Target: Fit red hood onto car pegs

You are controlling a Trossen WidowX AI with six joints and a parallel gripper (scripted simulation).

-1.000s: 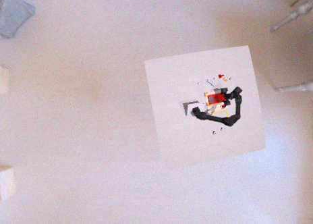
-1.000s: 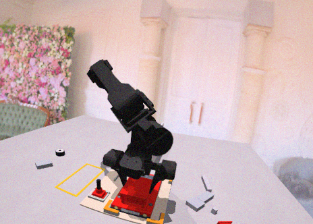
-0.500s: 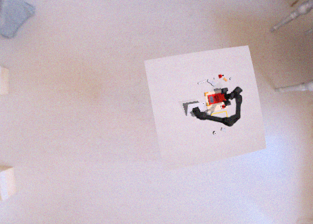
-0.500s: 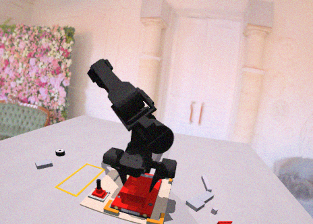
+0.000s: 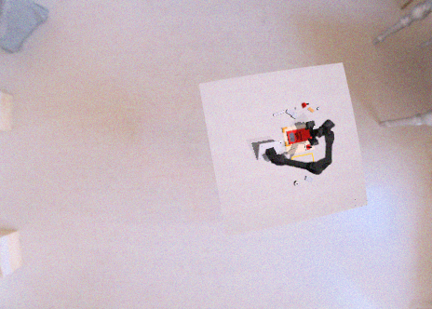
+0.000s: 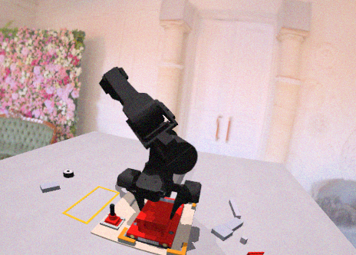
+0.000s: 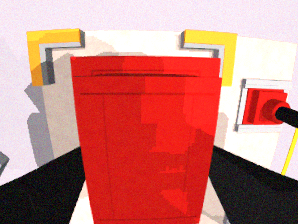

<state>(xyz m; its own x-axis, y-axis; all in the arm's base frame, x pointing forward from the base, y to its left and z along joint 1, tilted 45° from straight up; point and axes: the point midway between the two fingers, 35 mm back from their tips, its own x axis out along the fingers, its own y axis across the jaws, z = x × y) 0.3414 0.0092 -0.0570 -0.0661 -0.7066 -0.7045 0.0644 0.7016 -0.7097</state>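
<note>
Now: the red hood right at my gripper tip. Also, from my gripper tip: grey engine block: 1 cm to the left, 3 cm below.
</note>
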